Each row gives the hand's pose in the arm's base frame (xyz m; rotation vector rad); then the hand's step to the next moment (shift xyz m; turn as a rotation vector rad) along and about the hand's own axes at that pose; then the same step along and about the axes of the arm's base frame.
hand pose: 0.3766 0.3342 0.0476 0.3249 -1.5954 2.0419
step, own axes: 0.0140 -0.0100 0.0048 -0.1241 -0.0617 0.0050
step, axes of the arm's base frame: -0.0069 0.0007 0.0165 0.1360 -0.0259 -0.0084
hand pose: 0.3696 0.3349 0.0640 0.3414 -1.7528 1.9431
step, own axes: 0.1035 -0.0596 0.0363 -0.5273 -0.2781 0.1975
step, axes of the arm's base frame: -0.0618 -0.0127 0.1077 0.5611 -0.2820 0.0027
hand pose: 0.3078 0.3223 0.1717 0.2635 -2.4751 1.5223
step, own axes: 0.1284 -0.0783 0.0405 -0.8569 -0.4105 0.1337
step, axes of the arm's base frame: -0.1061 -0.0757 0.0853 0.9186 -0.2723 0.0510
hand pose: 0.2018 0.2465 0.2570 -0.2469 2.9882 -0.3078
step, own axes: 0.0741 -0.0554 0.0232 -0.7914 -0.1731 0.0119
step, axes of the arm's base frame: -0.0610 -0.0709 -0.0189 0.8019 -0.0312 0.1117
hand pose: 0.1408 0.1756 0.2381 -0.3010 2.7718 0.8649
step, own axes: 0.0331 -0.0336 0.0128 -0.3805 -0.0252 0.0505
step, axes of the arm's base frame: -0.0210 -0.0239 -0.0371 0.3772 0.0576 0.0487
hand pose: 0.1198 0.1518 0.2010 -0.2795 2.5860 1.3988
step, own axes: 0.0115 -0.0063 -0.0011 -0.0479 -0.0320 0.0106
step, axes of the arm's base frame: -0.0096 -0.0052 -0.0074 0.0551 -0.0047 -0.0193
